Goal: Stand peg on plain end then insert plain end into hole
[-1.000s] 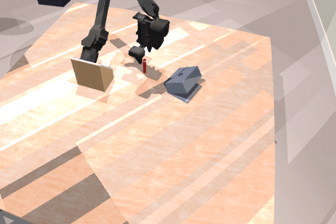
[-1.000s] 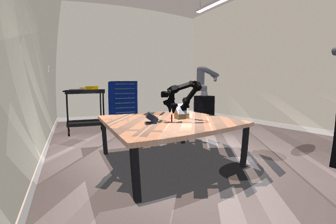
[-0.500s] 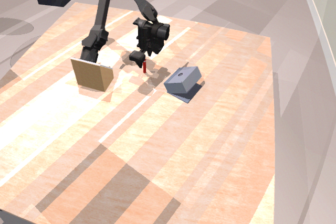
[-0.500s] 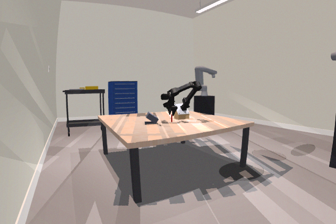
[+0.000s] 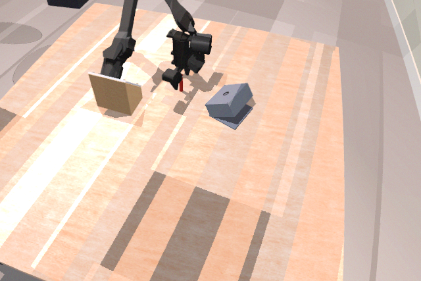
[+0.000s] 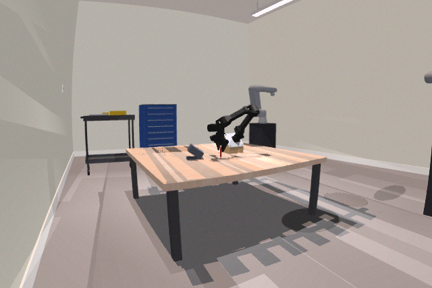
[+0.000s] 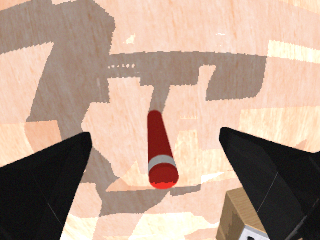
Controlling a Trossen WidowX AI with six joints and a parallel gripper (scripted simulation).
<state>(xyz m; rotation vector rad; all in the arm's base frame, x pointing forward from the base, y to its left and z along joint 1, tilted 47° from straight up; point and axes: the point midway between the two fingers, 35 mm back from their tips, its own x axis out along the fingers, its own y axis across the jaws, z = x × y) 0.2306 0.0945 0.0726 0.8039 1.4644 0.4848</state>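
The red peg is 10 mm above my gripper tip. From my gripper tip the other things lie so: grey sloped panel 190 mm ahead, 50 mm to the right, 10 mm above.
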